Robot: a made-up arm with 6 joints.
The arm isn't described. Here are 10 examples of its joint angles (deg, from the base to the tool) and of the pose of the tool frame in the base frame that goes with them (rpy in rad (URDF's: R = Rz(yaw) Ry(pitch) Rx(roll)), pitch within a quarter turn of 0, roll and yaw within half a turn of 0; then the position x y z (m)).
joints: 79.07 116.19 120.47 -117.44 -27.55 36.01
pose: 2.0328 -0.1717 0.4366 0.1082 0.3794 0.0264
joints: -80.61 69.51 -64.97 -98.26 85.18 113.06
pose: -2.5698 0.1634 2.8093 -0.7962 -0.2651 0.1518
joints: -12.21 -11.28 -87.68 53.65 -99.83 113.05
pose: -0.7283 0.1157 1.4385 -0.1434 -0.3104 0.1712
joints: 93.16 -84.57 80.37 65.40 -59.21 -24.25
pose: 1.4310 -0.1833 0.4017 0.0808 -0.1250 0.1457
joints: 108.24 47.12 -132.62 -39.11 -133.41 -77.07
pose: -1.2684 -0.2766 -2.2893 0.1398 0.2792 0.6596
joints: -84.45 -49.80 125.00 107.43 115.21 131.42
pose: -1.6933 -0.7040 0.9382 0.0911 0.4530 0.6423
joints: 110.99 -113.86 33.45 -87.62 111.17 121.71
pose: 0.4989 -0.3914 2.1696 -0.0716 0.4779 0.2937
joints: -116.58 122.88 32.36 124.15 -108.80 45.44
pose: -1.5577 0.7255 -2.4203 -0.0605 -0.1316 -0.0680
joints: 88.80 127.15 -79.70 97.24 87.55 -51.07
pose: -2.9800 -0.0871 -0.1274 0.7995 0.0236 0.1171
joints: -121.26 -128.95 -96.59 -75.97 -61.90 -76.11
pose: 2.5485 -0.4532 -0.9575 -0.2470 0.2779 -0.0669
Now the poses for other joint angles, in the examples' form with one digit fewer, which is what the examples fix.
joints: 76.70 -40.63 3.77 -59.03 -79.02 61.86
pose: -0.894 -0.953 -1.974 0.311 -0.112 0.142
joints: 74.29 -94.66 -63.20 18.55 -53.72 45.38
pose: -2.817 -0.542 -2.679 0.328 -0.168 0.098
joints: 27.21 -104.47 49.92 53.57 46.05 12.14
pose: 1.227 -0.671 0.722 0.132 0.243 0.199
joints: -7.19 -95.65 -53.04 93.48 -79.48 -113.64
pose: -0.539 0.084 2.270 -0.037 -0.269 0.145
